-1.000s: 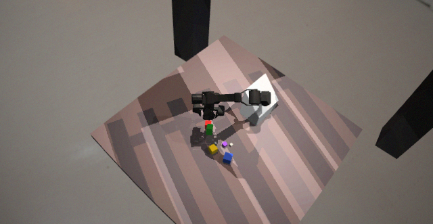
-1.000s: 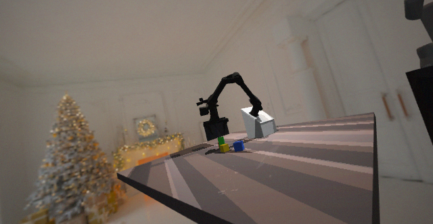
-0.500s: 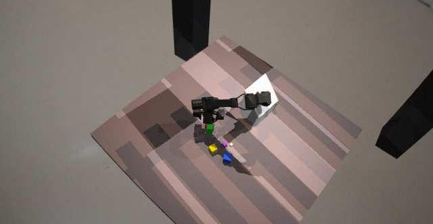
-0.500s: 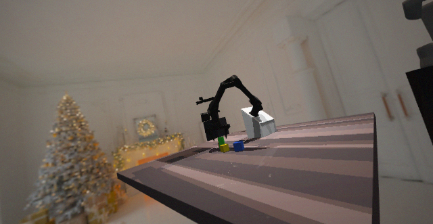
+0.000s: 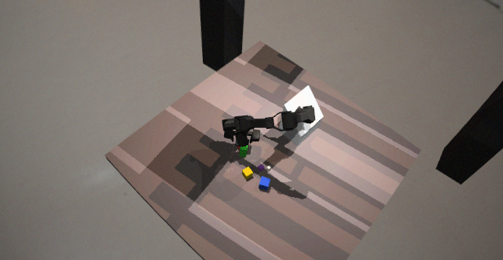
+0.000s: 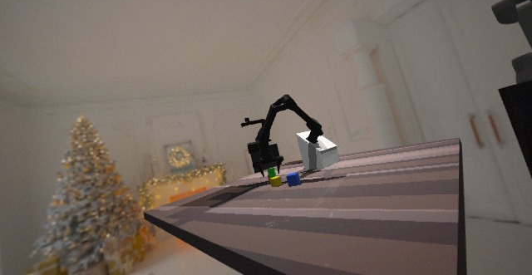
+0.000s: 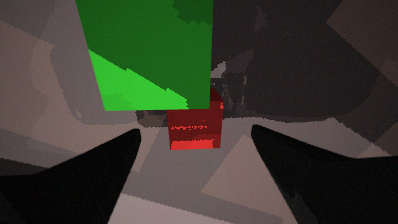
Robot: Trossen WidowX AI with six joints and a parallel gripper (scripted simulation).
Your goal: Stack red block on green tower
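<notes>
Right now the red block is 1 cm ahead of my gripper tip, 1 cm to the left of it and 1 cm below it. Also, from my gripper tip: tiny white block 3 cm ahead, 20 cm to the left, 2 cm below; small purple block 6 cm ahead, 17 cm to the left, 1 cm below; yellow block 13 cm ahead, 14 cm to the left, 1 cm below.
</notes>
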